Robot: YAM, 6 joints.
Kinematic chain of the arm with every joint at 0, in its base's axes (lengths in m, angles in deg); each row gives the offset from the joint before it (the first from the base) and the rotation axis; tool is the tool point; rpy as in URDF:
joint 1: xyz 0 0 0.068 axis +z
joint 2: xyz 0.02 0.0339 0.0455 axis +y
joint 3: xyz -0.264 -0.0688 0 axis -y
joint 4: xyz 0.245 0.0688 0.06 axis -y
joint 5: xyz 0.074 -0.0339 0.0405 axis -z
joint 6: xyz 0.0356 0 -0.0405 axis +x
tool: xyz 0 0 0 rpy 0 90 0
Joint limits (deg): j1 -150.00..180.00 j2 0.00..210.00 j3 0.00..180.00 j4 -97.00..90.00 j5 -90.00..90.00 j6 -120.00..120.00
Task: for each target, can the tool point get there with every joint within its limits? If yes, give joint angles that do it. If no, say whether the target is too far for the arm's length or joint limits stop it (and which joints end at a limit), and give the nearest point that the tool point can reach.
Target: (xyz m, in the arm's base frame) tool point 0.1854 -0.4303 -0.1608
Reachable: yes | joints -70.10 178.11 116.13 -18.56 -51.40 -80.83
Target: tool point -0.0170 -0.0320 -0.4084
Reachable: no: joint limits stop it (at a limit: joint 2) | nearest point -0.0354 -0.0667 -0.3363 | short by 0.082 m
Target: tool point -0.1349 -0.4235 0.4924
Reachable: yes | joints 70.04 21.45 134.63 16.40 30.00 70.52
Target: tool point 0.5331 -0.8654 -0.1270
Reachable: no: too far | nearest point 0.3296 -0.5350 -0.0333 | short by 0.399 m
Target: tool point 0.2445 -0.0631 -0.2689
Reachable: yes | joints -19.42 189.84 70.51 51.89 -37.79 8.11
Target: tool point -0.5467 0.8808 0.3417
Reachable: no: too far | nearest point -0.3326 0.5358 0.2506 | short by 0.416 m
